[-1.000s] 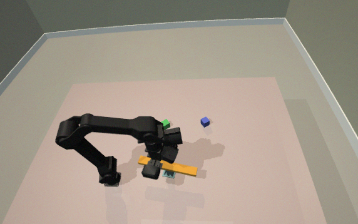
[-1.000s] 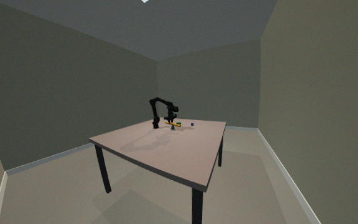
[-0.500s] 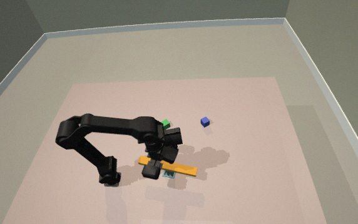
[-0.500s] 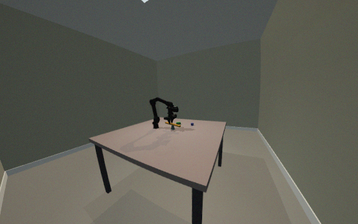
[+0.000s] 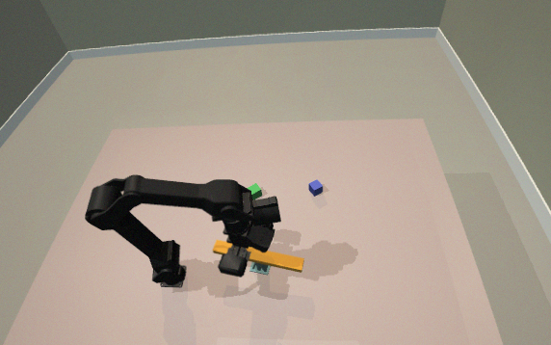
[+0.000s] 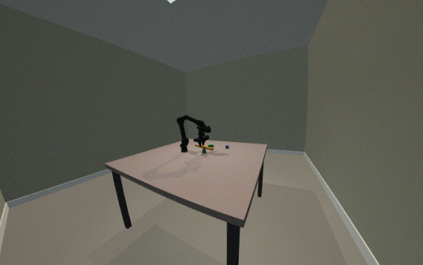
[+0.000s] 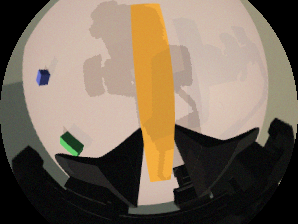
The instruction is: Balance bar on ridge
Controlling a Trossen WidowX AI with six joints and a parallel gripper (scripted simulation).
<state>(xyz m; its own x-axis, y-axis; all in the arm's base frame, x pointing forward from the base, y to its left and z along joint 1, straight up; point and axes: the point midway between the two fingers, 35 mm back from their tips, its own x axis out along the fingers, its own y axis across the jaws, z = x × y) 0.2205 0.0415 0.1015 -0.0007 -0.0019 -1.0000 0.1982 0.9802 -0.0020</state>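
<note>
Right now the orange bar is 3 cm ahead of my gripper tip and 1 cm to the right of it. Round my gripper tip: green block: 2 cm behind, 24 cm to the left, 5 cm below; then blue cube: 19 cm ahead, 26 cm to the left, 5 cm below.
</note>
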